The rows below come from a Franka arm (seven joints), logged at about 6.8 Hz.
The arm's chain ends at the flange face. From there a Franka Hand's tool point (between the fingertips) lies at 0.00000 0.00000 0.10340 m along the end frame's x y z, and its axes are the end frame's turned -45 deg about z.
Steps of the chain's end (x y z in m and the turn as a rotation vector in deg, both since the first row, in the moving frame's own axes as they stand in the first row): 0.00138 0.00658 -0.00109 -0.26 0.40 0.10; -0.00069 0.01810 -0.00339 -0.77 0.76 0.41; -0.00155 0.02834 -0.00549 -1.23 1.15 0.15; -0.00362 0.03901 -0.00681 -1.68 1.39 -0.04; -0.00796 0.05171 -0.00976 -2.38 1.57 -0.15
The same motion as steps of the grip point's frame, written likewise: -0.00350 0.00647 -0.00109 -0.47 0.10 0.10; -0.01331 0.01426 -0.00341 -1.08 -0.01 0.41; -0.02124 0.02198 -0.00553 -1.68 -0.06 0.15; -0.03051 0.02894 -0.00688 -2.17 -0.21 -0.04; -0.04322 0.03598 -0.00989 -2.79 -0.57 -0.15
